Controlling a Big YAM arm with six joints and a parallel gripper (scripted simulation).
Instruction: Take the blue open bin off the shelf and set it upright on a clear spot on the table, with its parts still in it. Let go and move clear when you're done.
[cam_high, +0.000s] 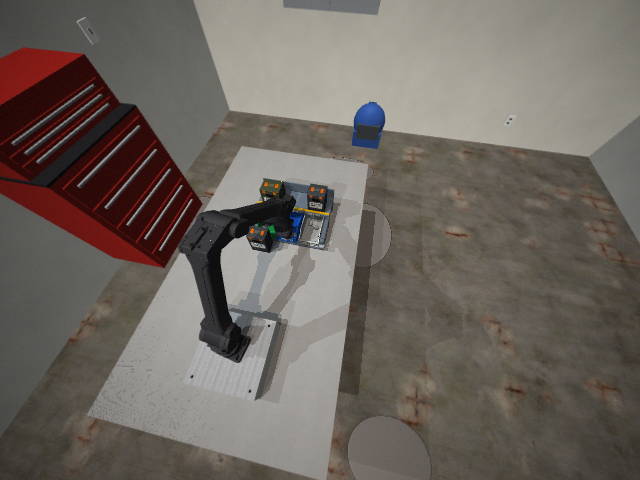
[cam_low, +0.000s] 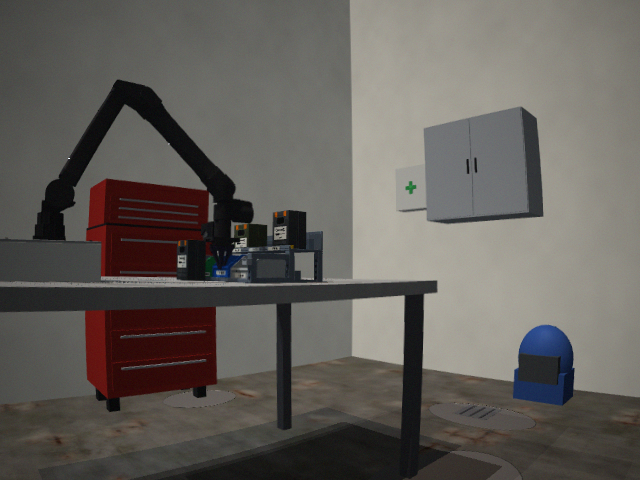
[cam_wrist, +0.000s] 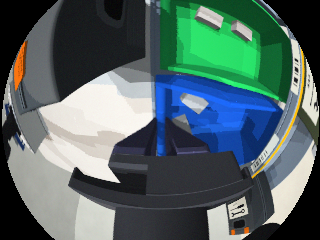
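The blue open bin is 8 cm ahead of my hand and 1 cm to the left of it. Also, from my hand: green bin 6 cm ahead, 12 cm to the left; yellow bar 13 cm ahead, 2 cm to the left, 6 cm above; grey bin 10 cm ahead, 10 cm to the right.
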